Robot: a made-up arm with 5 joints. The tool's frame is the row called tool. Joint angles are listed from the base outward.
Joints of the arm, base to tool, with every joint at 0 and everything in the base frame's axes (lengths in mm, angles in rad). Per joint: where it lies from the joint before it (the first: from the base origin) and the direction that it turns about. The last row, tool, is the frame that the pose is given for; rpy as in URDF.
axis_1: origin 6 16 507 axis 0 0 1
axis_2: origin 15 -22 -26 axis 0 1 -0.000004
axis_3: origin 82 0 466 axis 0 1 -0.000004
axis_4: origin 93 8 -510 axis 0 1 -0.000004
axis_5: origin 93 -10 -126 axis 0 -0.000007 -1
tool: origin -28 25 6 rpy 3.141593 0 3.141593
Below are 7 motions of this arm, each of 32 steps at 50 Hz.
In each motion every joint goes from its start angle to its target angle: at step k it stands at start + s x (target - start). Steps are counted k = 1, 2, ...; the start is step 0. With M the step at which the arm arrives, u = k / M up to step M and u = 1 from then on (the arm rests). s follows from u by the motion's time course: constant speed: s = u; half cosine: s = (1 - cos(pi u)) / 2; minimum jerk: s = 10 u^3 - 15 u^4 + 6 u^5.
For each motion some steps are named. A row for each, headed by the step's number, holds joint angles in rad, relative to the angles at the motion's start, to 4 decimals.
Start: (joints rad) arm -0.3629 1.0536 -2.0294 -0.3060 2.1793
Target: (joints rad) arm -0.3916 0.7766 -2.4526 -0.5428 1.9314
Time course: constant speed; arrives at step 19
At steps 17, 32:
17: -0.0257 -0.2478 -0.3787 -0.2119 -0.2218
32: -0.0287 -0.2770 -0.4232 -0.2368 -0.2479

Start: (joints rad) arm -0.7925 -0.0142 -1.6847 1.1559 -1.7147
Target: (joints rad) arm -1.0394 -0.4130 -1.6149 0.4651 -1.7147
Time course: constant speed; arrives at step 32
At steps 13, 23, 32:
13: -0.1003 -0.1620 0.0284 -0.2806 0.0000
23: -0.1775 -0.2866 0.0502 -0.4965 0.0000
32: -0.2469 -0.3988 0.0698 -0.6908 0.0000

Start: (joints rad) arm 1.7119 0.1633 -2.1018 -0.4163 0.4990
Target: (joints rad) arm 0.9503 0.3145 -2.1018 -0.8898 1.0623
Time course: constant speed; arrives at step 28
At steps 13, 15, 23, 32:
13: -0.3536 0.0702 0.0000 -0.2198 0.2615
15: -0.4080 0.0810 0.0000 -0.2537 0.3018
23: -0.6256 0.1242 0.0000 -0.3889 0.4627
32: -0.7616 0.1512 0.0000 -0.4735 0.5633

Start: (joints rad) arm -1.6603 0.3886 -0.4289 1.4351 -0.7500
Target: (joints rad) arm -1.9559 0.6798 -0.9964 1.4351 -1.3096
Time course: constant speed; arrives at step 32
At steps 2, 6, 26, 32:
2: -0.0185 0.0182 -0.0355 0.0000 -0.0350
6: -0.0554 0.0546 -0.1064 0.0000 -0.1049
26: -0.2402 0.2366 -0.4611 0.0000 -0.4547
32: -0.2956 0.2912 -0.5675 0.0000 -0.5596

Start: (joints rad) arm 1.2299 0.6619 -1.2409 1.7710 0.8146
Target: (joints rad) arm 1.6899 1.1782 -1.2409 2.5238 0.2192
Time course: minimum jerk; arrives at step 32
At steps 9, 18, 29, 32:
9: 0.0640 0.0719 0.0000 0.1048 -0.0829
18: 0.2833 0.3180 0.0000 0.4637 -0.3668
29: 0.4567 0.5126 0.0000 0.7474 -0.5912
32: 0.4600 0.5163 0.0000 0.7528 -0.5954

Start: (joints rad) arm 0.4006 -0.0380 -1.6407 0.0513 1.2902
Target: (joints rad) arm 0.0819 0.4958 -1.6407 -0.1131 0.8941
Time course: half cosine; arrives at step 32
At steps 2, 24, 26, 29, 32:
2: -0.0031 0.0051 0.0000 -0.0016 -0.0038
24: -0.2720 0.4556 0.0000 -0.1403 -0.3381
26: -0.2918 0.4888 0.0000 -0.1505 -0.3627
29: -0.3118 0.5223 0.0000 -0.1609 -0.3876
32: -0.3187 0.5338 0.0000 -0.1644 -0.3961

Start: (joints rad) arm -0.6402 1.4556 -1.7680 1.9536 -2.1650
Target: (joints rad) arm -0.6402 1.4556 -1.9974 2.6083 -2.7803
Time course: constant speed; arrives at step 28
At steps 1, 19, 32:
1: 0.0000 0.0000 -0.0082 0.0234 -0.0220
19: 0.0000 0.0000 -0.1557 0.4443 -0.4175
32: 0.0000 0.0000 -0.2294 0.6547 -0.6153

